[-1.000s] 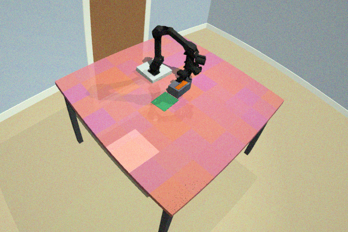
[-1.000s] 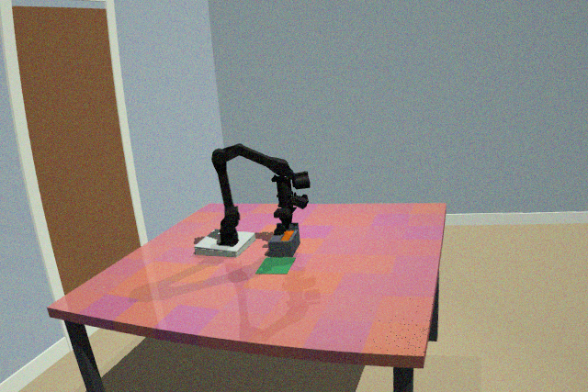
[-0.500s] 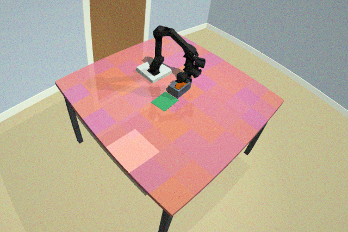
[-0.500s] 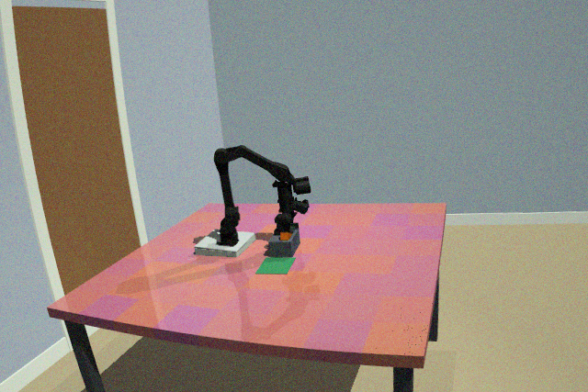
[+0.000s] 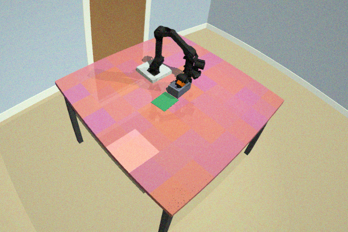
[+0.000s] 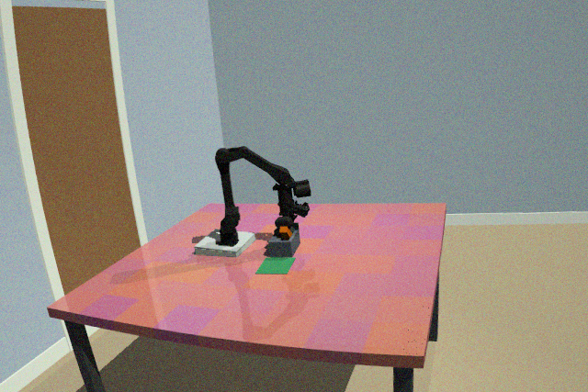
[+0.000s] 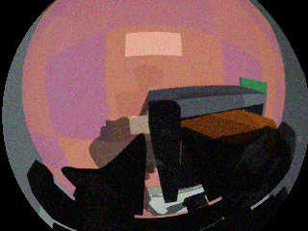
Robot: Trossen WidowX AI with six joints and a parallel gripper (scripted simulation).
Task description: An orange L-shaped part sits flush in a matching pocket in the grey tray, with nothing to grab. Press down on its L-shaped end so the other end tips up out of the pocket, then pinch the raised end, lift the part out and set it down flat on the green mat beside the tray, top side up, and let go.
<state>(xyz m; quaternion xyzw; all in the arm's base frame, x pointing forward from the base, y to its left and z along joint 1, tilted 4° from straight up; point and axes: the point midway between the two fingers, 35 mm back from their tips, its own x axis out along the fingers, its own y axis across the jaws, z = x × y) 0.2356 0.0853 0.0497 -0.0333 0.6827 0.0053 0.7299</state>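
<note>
Now: the orange L-shaped part 5 cm to the right of my gripper tip and 1 cm above it. Round my gripper tip: green mat (22 cm to the right, 5 cm below, 1 cm ahead).
</note>
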